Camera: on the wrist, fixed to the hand. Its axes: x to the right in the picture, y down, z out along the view.
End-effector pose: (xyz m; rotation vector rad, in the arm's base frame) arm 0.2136 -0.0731 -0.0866 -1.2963 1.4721 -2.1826
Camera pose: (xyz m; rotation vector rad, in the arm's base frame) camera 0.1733 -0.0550 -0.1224 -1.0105 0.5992 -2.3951
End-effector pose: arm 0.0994 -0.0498 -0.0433 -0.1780 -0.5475 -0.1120
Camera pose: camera 0.1224 -0.0268 -0.0899 0.4992 -0.5258 0.0694
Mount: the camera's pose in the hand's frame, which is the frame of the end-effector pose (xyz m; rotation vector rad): -0.0064 0.0325 -0.0462 0.6918 0.0337 -0.0089
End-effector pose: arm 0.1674 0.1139 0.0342 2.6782 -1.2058 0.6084
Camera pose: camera 0.1254 0.1099 0.0723 -2.3696 0.8361 -0.9384
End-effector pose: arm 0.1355 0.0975 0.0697 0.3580 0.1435 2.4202
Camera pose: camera 0.1067 0.0681 0.0305 0.6142 1.0027 2.3013
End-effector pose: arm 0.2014 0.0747 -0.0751 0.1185 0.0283 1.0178
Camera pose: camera 0.1669 0.0901 -0.1175 0.7301 0.4124 0.9656
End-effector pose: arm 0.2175 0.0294 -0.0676 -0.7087 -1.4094 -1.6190
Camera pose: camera 0.2541 -0.0140 -0.0665 -0.2632 -1.7971 -1.0254
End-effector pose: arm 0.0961 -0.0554 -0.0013 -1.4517 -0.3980 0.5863
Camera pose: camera 0.1138 -0.0958 -0.0372 -0.7938 -0.1461 0.6126
